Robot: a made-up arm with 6 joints.
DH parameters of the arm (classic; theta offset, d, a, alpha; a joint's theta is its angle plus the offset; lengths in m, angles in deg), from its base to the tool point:
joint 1: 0 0.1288 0 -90
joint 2: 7.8 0 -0.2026 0
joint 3: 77.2 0 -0.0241 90
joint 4: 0 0.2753 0 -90
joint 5: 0 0 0.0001 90
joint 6: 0 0.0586 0 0
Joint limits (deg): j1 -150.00..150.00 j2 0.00..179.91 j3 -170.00..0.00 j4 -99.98..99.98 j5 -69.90..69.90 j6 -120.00..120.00
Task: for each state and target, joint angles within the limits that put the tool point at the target. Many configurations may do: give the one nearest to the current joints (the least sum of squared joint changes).
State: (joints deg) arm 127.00 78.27 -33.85 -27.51 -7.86 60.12
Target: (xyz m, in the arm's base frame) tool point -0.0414 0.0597 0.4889
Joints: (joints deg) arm 120.95 29.06 -63.73 -26.23 -10.79 60.12
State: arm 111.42 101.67 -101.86 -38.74 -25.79 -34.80
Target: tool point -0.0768 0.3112 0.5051
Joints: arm 101.15 93.79 -113.65 -37.48 -25.24 -34.80
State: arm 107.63 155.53 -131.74 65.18 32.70 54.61
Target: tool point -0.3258 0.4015 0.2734
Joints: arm 128.55 154.85 -160.64 67.16 4.78 54.61
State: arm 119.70 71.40 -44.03 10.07 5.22 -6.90
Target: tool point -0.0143 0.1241 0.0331
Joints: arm 95.79 75.10 -5.08 7.25 13.30 -6.90
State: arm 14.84 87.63 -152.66 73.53 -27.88 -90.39
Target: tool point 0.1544 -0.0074 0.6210
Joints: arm 10.62 84.64 -137.75 76.39 -38.96 -90.39
